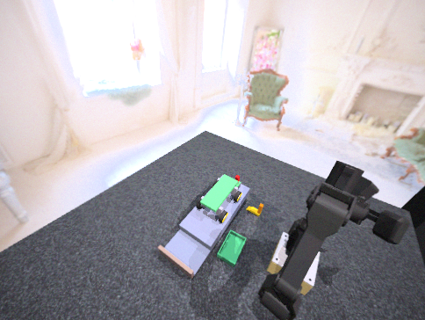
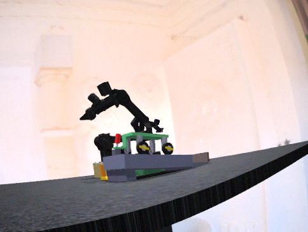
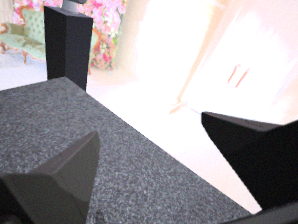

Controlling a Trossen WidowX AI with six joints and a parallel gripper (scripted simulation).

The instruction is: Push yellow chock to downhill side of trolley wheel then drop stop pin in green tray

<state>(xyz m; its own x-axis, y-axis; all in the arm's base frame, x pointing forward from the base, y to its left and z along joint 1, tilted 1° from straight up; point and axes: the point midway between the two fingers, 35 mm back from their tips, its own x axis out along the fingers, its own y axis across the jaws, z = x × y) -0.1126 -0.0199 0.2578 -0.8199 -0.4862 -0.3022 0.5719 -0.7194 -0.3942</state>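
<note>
Now: the yellow chock 330 mm ahead of my gripper tip, 120 mm to the right of it and 310 mm below it. Round my gripper tip: green trolley 470 mm ahead, 10 mm to the right, 210 mm below; then red-headed stop pin 440 mm ahead, 130 mm to the right, 190 mm below; then green tray 350 mm ahead, 100 mm to the left, 330 mm below.
</note>
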